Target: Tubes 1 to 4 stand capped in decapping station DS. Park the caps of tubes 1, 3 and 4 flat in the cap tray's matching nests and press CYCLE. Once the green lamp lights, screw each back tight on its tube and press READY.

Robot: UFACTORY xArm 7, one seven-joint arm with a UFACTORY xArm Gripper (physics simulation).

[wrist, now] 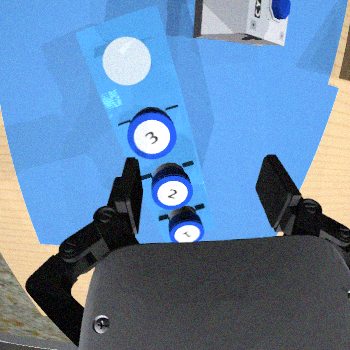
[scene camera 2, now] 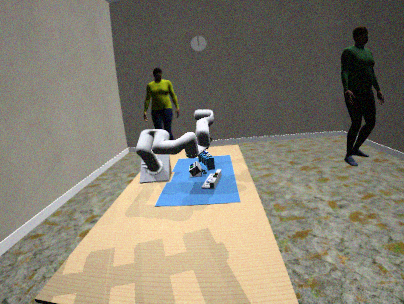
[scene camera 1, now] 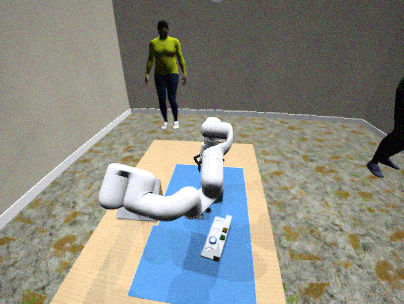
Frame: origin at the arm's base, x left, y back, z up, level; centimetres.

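Seen in the pictures: gripper, fingertip midpoint: (wrist: 201, 172); arm's base, origin of the base link: (scene camera 2: 154, 167).
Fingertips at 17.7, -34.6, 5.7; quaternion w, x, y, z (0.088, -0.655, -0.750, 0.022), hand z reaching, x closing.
Note:
Offsets run from my fingertips to a thing's top centre, as dx, dy, dz. Level surfaces: height alone.
In the wrist view, the light-blue decapping station {+0.8, -2.3, -3.9} (wrist: 182, 107) (scene camera 2: 206, 160) carries blue-rimmed white caps: cap 3 {-1.6, -3.3, -1.9} (wrist: 152, 136), cap 2 {+3.2, -1.4, -2.1} (wrist: 172, 193) and cap 1 {+8.1, +0.5, -2.1} (wrist: 186, 233), partly hidden by the gripper body. A plain white disc {-6.4, -5.2, -2.3} (wrist: 126, 61) without a visible number or blue rim shows at its far end. My gripper (wrist: 201, 172) is open and empty; caps 2 and 1 appear between its fingers in the image, nearer the left one. What looks like the cap tray {-31.2, -7.2, -8.9} (scene camera 1: 209, 250) (scene camera 2: 212, 179) is a long white block bearing a blue-rimmed white disc {-33.5, -5.3, -12.2} (scene camera 1: 213, 240), number unreadable.
A grey-white box {-15.6, +5.0, -5.8} (wrist: 225, 20) (scene camera 2: 195, 169) with a blue button {-13.5, +7.3, -6.7} (wrist: 280, 8) and partial lettering "CY" stands beside the station. These things are on a blue mat {dz -14.2} (wrist: 260, 100) (scene camera 1: 240, 280) (scene camera 2: 175, 197) on the wooden table {dz -14.5} (scene camera 1: 75, 280) (scene camera 2: 130, 220). The arm hides part of the station in scene camera 1.

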